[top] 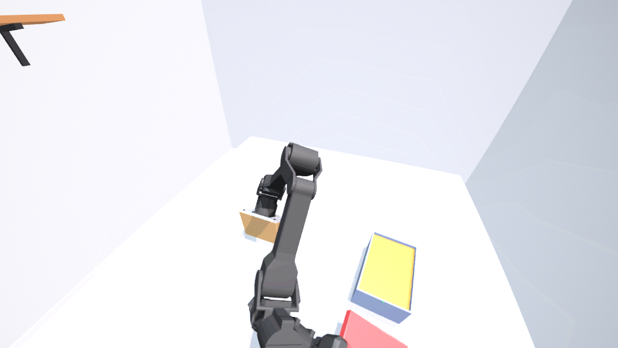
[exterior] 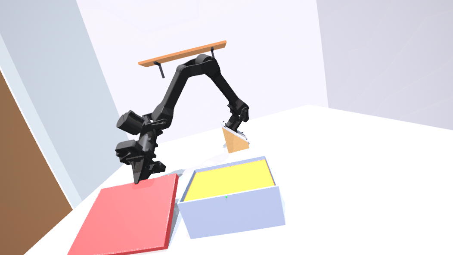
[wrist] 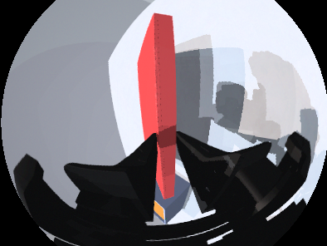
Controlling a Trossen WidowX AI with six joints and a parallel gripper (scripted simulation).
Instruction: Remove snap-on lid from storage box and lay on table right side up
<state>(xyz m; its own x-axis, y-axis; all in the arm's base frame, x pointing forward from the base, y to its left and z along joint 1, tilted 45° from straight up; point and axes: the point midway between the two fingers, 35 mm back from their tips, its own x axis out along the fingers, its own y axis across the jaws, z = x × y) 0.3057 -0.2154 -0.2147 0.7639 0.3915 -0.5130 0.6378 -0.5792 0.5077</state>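
The red lid lies 80 mm ahead of my gripper tip, 30 mm below it and 10 mm to the right of it. Round my gripper tip: pale blue storage box: 270 mm to the left, 90 mm ahead, 30 mm below.
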